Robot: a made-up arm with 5 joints. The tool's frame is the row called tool.
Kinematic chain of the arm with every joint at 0, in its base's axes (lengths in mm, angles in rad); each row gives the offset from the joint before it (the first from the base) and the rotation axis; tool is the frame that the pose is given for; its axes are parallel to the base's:
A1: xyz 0 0 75 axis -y
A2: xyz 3 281 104 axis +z
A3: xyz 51 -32 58 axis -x
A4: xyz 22 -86 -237 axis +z
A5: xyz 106 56 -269 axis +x
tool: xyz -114 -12 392
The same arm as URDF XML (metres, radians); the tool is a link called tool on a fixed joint. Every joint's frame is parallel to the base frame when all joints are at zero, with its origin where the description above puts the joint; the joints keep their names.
<robot name="arm">
<joint name="A1" type="continuous"><parent link="base_link"/><child link="link1"/><origin xyz="0.0000 0.0000 0.0750" rpy="0.0000 0.0000 0.0000"/><axis xyz="0 -1 0"/></joint>
<joint name="A2" type="continuous"><parent link="link1"/><child link="link2"/><origin xyz="0.0030 0.2810 0.1040" rpy="0.0000 0.0000 0.0000"/><axis xyz="0 0 1"/></joint>
<joint name="A3" type="continuous"><parent link="link2"/><child link="link3"/><origin xyz="0.0510 -0.0320 0.0580" rpy="0.0000 0.0000 0.0000"/><axis xyz="-1 0 0"/></joint>
<joint name="A4" type="continuous"><parent link="link3"/><child link="link4"/><origin xyz="0.0220 -0.0860 -0.2370" rpy="0.0000 0.0000 0.0000"/><axis xyz="0 0 1"/></joint>
<joint name="A5" type="continuous"><parent link="link4"/><child link="link5"/><origin xyz="0.1060 0.0560 -0.2690" rpy="0.0000 0.0000 0.0000"/><axis xyz="1 0 0"/></joint>
<joint name="tool_joint" type="fixed"><parent link="link5"/><child link="tool"/><origin xyz="-0.1140 -0.0120 0.3920" rpy="0.0000 0.0000 0.0000"/></joint>
<link name="base_link"/>
<link name="link1"/>
<link name="link2"/>
<link name="link3"/>
<link name="link4"/>
<link name="link5"/>
<link name="tool"/>
</robot>

